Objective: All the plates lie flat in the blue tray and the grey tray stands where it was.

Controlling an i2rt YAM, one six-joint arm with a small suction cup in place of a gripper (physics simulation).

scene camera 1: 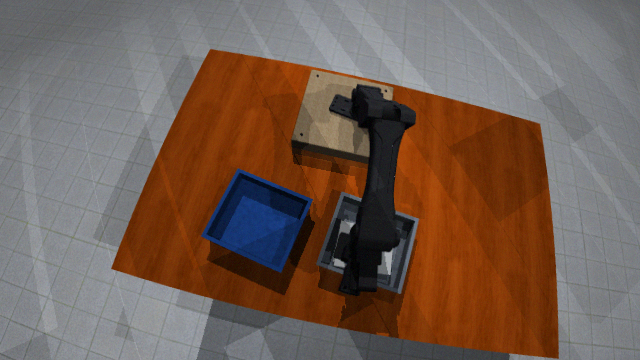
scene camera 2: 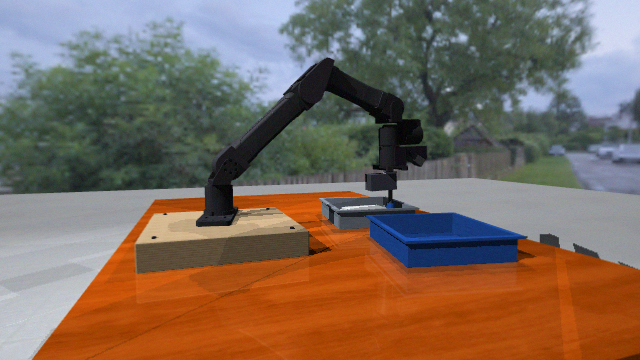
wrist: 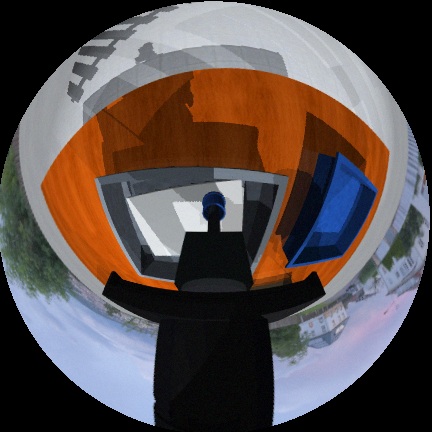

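The grey tray stands on the orange table, right of the blue tray. White plates lie in the grey tray, overlapping, one a little tilted. My suction cup is down inside the grey tray and rests on the top white plate near its far side. In scene camera 1 the arm hides the cup and most of the plates. The blue tray holds nothing.
The arm's base stands on a tan board at the back of the table. The table's front edge lies just beyond the grey tray. The two trays stand a short gap apart.
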